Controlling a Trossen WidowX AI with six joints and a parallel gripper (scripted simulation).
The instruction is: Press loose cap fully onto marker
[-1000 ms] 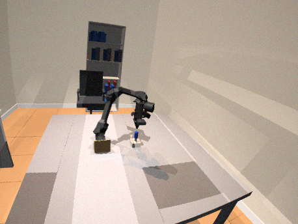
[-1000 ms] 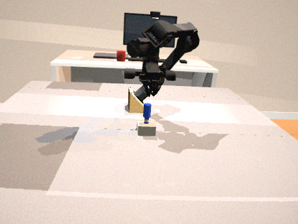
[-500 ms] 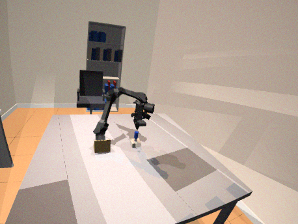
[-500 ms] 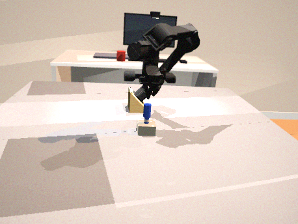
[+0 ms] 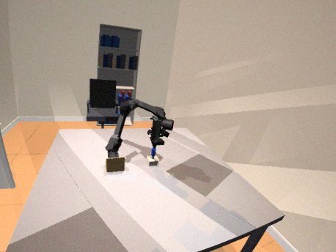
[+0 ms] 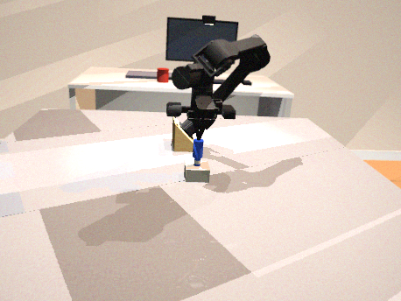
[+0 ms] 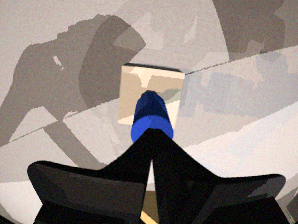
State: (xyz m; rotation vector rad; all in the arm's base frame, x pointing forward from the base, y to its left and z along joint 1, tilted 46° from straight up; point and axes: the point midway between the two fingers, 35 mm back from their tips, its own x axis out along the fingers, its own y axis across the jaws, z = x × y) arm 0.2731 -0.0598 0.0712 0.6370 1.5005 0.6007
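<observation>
My gripper tip is 30 mm above the blue cap. The rest, counted from my gripper tip: pale holder block (100 mm below); blue marker (30 mm below).
</observation>
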